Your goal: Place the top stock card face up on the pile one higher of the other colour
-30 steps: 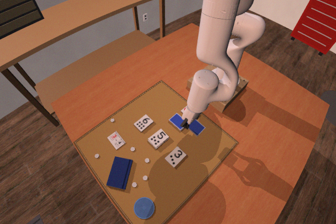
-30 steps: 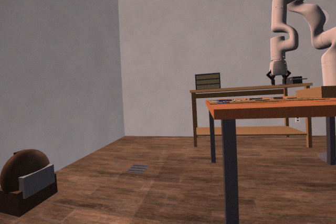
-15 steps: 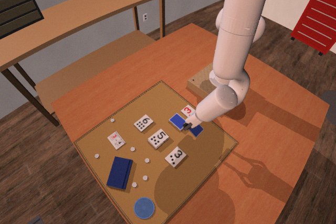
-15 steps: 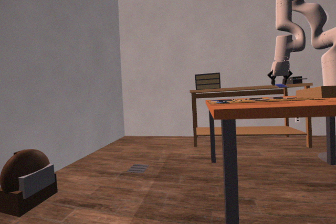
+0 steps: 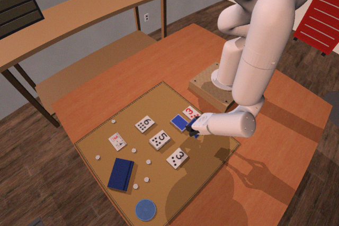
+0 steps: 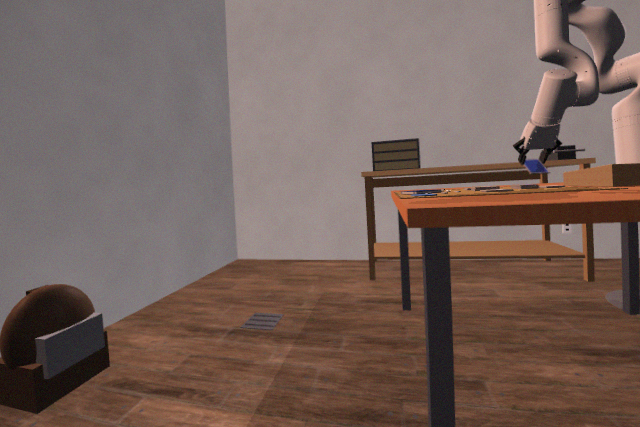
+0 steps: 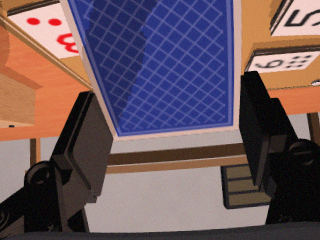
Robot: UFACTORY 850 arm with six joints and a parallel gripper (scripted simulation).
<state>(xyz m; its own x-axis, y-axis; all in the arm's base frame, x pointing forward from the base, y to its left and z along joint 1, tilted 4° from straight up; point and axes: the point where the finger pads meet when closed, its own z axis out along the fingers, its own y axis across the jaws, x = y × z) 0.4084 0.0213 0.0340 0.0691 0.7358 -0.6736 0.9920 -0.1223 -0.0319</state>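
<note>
Now: hand 1 cm to the right of the red 5 card and 3 cm above it. From my hand the other things lie so: red 3 card 10 cm behind, 7 cm to the right, 11 cm below; black 5 card 13 cm ahead, 11 cm to the right, 10 cm below; black 3 card 15 cm ahead, 2 cm to the left, 11 cm below.
</note>
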